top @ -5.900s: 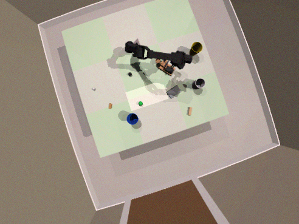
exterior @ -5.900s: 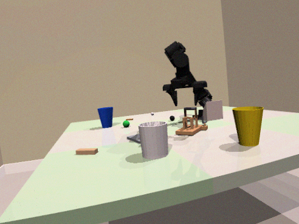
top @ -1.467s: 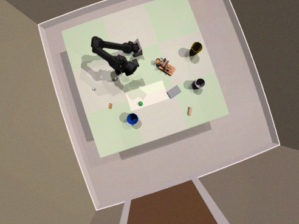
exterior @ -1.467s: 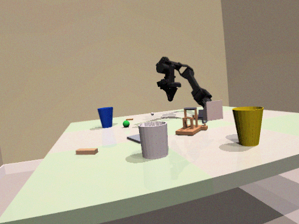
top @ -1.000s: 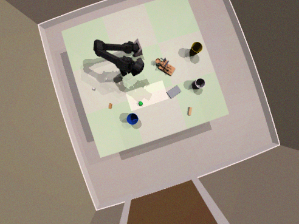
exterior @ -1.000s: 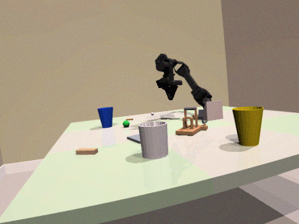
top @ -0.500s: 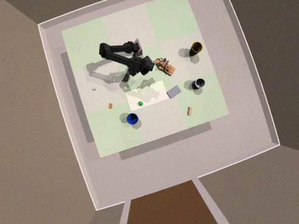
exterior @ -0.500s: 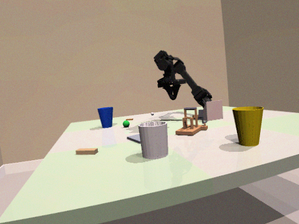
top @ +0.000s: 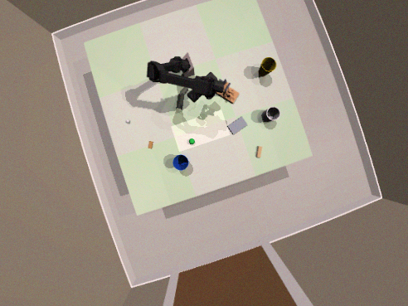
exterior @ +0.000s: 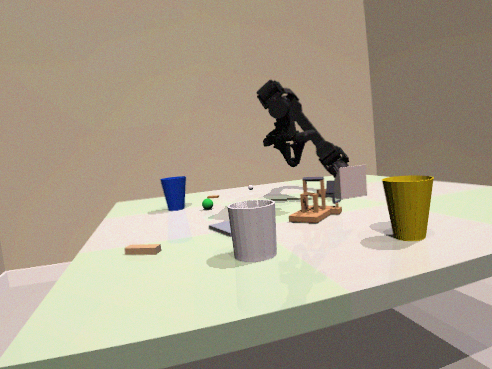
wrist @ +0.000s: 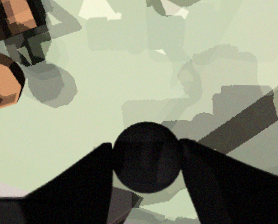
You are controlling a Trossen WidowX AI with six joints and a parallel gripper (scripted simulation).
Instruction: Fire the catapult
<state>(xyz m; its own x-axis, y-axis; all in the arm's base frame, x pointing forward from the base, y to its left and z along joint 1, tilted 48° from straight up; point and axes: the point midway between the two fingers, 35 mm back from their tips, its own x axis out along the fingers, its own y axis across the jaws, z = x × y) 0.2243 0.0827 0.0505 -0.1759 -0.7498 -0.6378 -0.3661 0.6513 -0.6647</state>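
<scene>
The brown wooden catapult is 16 cm to the left of my gripper tip and 9 cm below it. Round my gripper tip: flat grey plate (28 cm ahead, 15 cm to the left, 13 cm below); then green ball (26 cm ahead, 18 cm to the right, 12 cm below); then black ball (1 cm above).
</scene>
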